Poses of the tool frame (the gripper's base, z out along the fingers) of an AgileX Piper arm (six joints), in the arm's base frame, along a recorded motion.
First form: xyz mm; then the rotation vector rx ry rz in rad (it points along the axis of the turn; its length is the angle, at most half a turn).
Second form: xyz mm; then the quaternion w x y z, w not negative. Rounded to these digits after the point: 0 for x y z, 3 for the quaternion.
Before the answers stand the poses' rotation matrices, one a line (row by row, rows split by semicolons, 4 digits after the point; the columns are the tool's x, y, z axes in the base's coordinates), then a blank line. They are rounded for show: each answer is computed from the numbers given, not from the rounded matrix.
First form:
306, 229, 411, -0.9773, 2.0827, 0.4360
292, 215, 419, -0.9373, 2.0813, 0.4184
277, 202, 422, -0.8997, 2.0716, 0.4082
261, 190, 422, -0.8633, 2.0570, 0.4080
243, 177, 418, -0.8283, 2.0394, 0.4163
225, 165, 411, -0.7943, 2.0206, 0.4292
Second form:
-0.4011 -0.7634 0.5062; -0.4963 0.6456 0.5804; -0.7699 -0.0184 -0.6378
-0.4072 -0.7411 0.5339; -0.4772 0.6710 0.5675; -0.7788 -0.0237 -0.6269
-0.4071 -0.7215 0.5601; -0.4551 0.6919 0.5605; -0.7919 -0.0267 -0.6100
-0.4040 -0.7049 0.5830; -0.4290 0.7089 0.5598; -0.8079 -0.0239 -0.5888
-0.3990 -0.6912 0.6025; -0.3997 0.7225 0.5641; -0.8252 -0.0158 -0.5646
-0.3931 -0.6793 0.6197; -0.3687 0.7339 0.5705; -0.8423 -0.0042 -0.5389

306, 229, 411, 0.389, -0.384, 0.819, 0.172
292, 215, 419, 0.399, -0.370, 0.822, 0.165
277, 202, 422, 0.411, -0.357, 0.823, 0.162
261, 190, 422, 0.423, -0.345, 0.822, 0.163
243, 177, 418, 0.436, -0.333, 0.819, 0.167
225, 165, 411, 0.448, -0.321, 0.816, 0.173

